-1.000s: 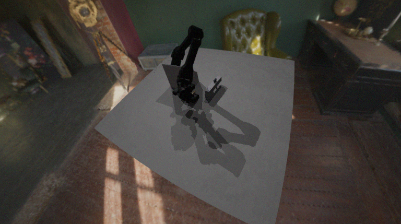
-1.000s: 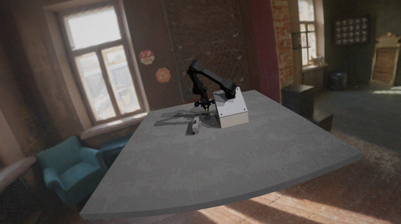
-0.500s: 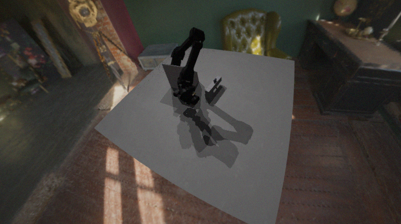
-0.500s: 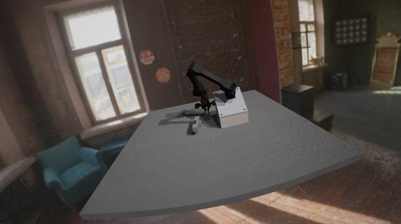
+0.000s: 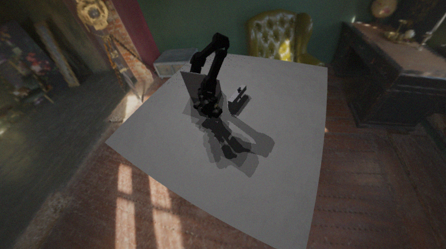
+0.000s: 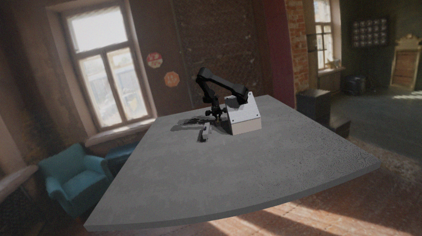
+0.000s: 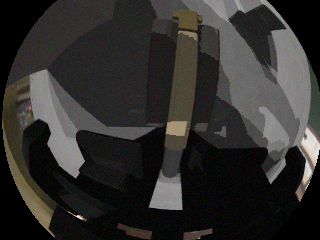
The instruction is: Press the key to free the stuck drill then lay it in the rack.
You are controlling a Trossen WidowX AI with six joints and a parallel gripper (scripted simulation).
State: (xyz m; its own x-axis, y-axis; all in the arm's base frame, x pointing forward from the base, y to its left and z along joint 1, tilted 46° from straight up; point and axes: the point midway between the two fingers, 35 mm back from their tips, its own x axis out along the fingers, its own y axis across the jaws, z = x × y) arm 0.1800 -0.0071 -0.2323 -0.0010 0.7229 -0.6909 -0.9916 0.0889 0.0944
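Now: gripper tip 4 cm to the right of the drill, 3 cm below it and 1 cm short of it. Also, from my gripper tip: light-grey slotted block: 20 cm to the left, 10 cm ahead, 3 cm above; dark ribbed block: 5 cm to the left, 1 cm ahead, 1 cm above.
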